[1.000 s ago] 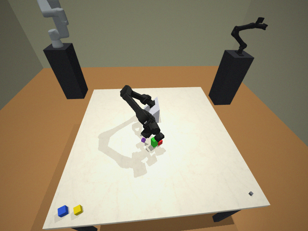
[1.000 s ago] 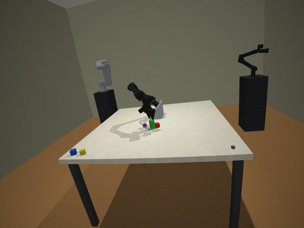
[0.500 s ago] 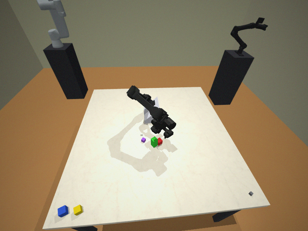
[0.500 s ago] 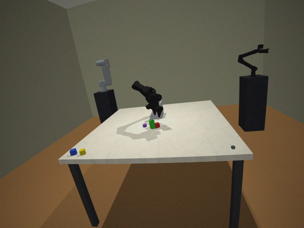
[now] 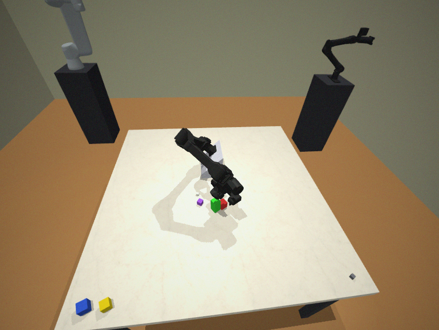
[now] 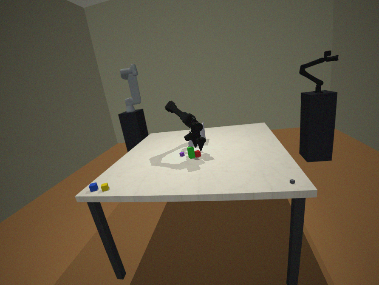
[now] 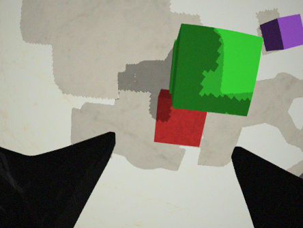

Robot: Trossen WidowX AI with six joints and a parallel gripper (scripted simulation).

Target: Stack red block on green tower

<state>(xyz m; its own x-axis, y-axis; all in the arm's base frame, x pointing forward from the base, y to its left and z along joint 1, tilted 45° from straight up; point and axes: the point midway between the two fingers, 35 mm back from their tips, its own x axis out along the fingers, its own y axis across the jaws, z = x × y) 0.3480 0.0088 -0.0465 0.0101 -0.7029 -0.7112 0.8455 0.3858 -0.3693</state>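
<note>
My gripper tip is now 10 mm to the left of the red block and 40 mm above it. From my gripper tip the other things lie so: white cube (90 mm behind, 150 mm to the right, 50 mm below); then yellow block (430 mm ahead, 520 mm to the right, 40 mm below); then purple cube (20 mm behind, 130 mm to the right, 40 mm below).
</note>
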